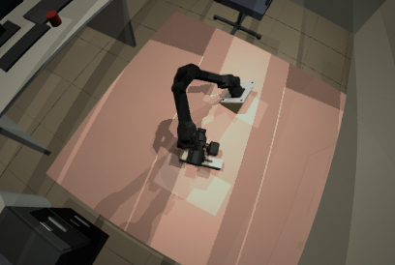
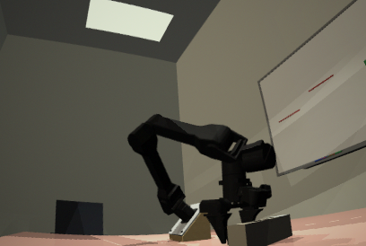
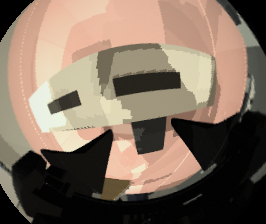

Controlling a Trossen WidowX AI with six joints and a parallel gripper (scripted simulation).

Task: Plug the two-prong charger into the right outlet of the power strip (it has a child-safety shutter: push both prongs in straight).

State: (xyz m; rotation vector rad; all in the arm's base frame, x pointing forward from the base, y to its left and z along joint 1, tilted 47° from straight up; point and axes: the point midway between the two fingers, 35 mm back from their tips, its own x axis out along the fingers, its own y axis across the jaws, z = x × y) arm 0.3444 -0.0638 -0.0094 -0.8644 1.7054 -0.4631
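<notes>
My gripper tip is 20 mm short of the two-prong charger, 10 mm to the right of it and 10 mm below it.
</notes>
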